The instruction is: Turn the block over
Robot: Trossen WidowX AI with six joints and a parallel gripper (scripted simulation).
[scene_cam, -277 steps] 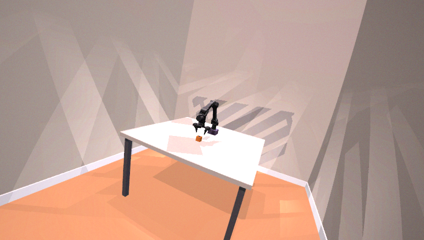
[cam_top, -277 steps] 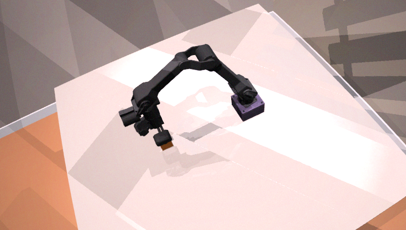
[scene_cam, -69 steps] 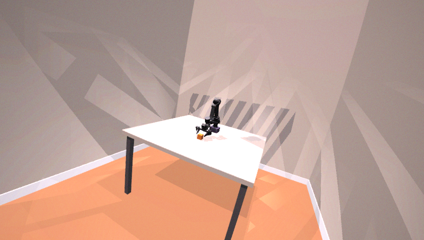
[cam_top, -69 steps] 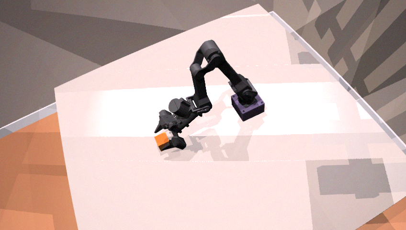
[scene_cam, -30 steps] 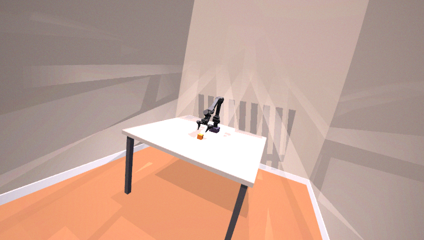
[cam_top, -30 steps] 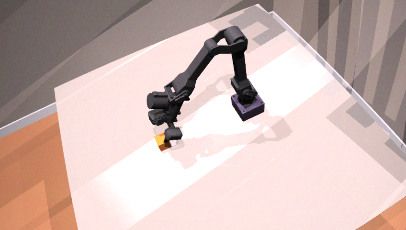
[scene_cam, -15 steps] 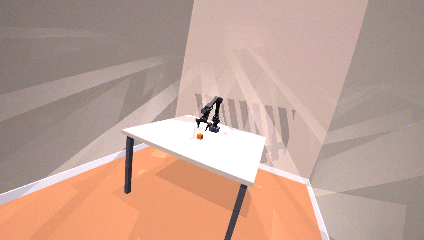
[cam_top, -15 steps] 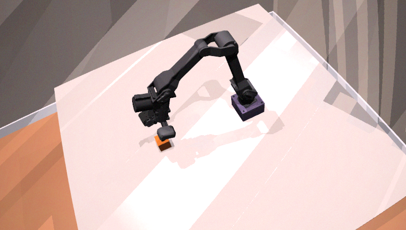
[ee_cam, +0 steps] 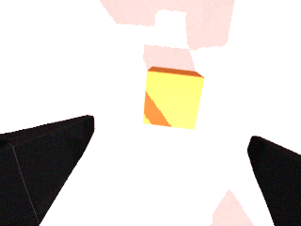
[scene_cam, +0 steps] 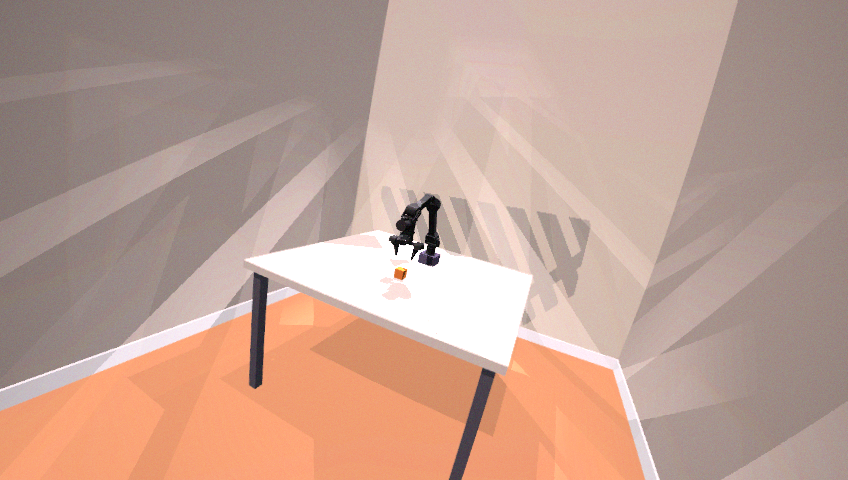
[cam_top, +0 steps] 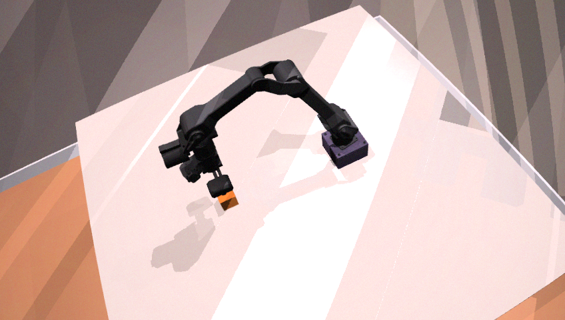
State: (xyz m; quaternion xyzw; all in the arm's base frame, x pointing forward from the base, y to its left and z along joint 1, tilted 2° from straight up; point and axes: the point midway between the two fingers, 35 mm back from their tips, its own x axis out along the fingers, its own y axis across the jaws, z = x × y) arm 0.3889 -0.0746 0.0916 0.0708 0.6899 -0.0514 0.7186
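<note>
My gripper tip is 10 mm past the orange block and 90 mm above it.
</note>
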